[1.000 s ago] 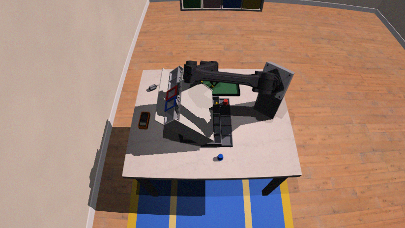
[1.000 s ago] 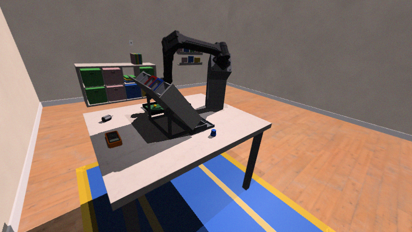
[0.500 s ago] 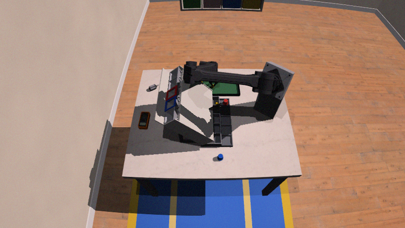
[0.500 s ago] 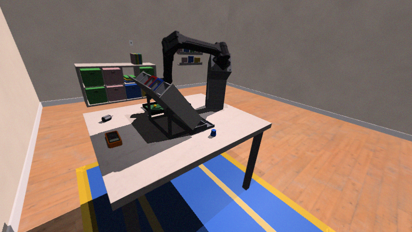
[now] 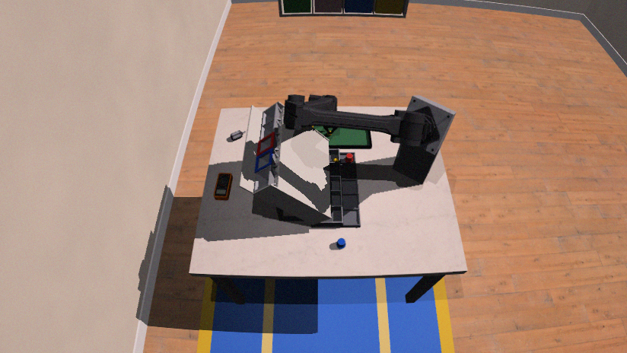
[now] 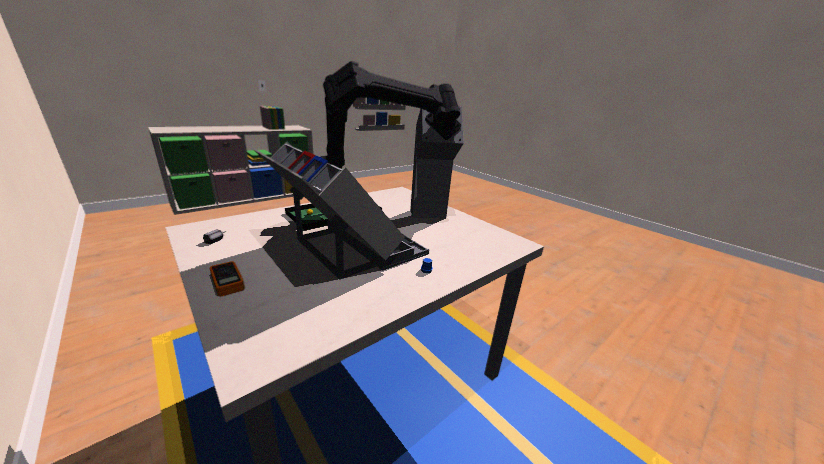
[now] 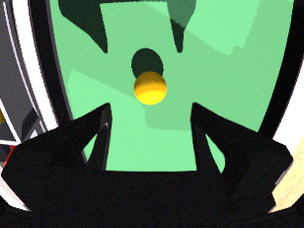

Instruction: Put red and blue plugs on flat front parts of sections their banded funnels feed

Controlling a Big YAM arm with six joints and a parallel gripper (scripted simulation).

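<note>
Now: the green marble tray 40 mm below my hand, 20 mm to the right of it and 10 mm behind it. Round my hand: sloped grey cover (320 mm to the left, 160 mm above, 90 mm ahead); then orange device (470 mm ahead, 340 mm to the left, 40 mm below).
</note>
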